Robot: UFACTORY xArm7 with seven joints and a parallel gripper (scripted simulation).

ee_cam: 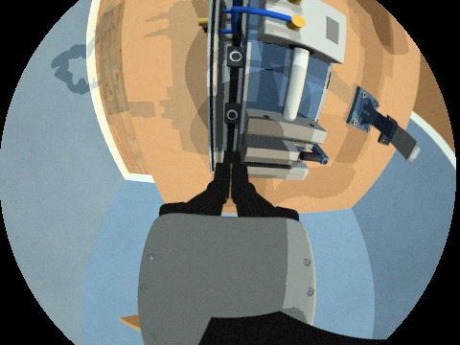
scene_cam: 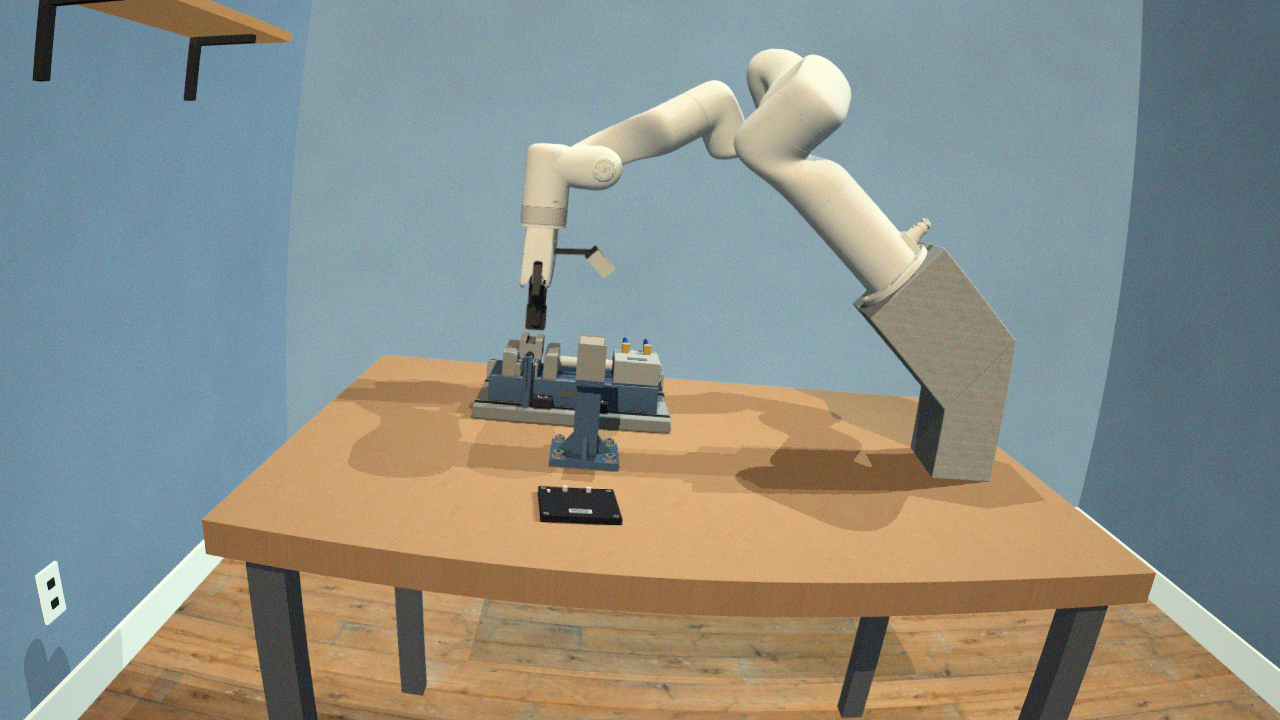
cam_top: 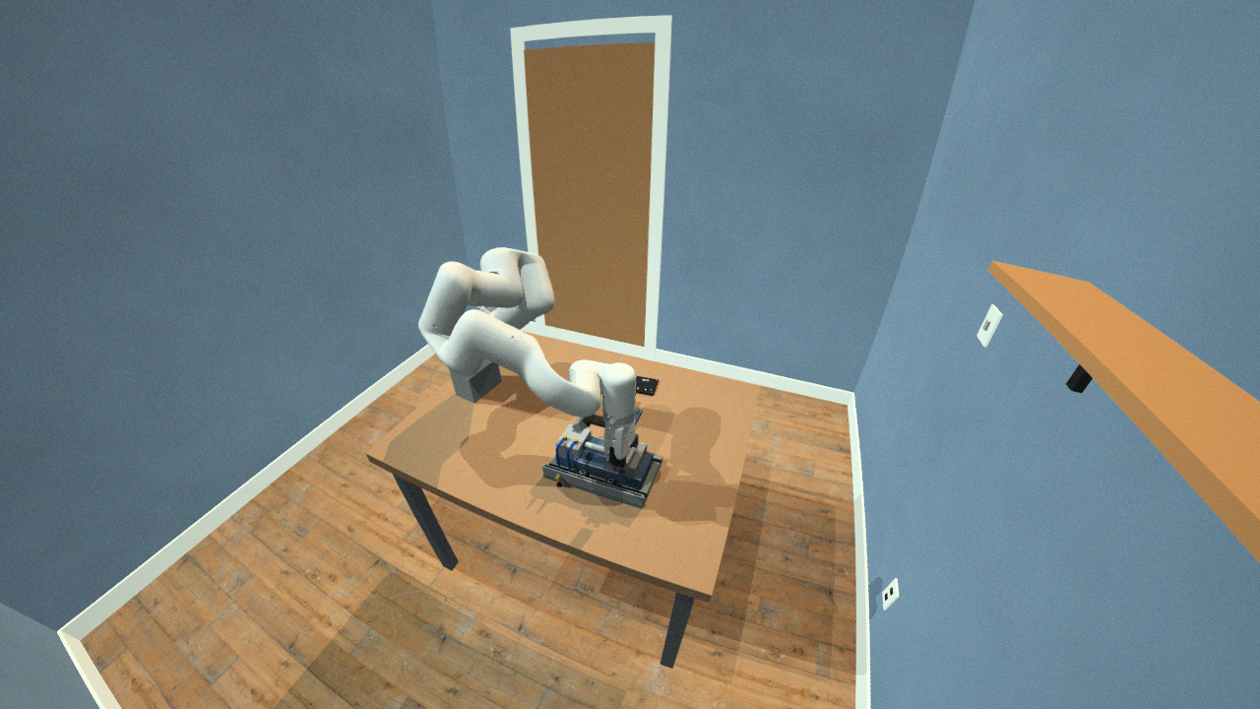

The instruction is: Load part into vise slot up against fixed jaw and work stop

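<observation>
My gripper is now 50 mm to the right of the grey block, 30 mm above it and 10 mm short of it. From my hand the other things lie so: fixed jaw 60 mm to the left, 60 mm below, 40 mm ahead; then moving jaw 70 mm to the left, 60 mm below, 30 mm behind; then work stop 110 mm to the left, 40 mm below, 10 mm ahead.
</observation>
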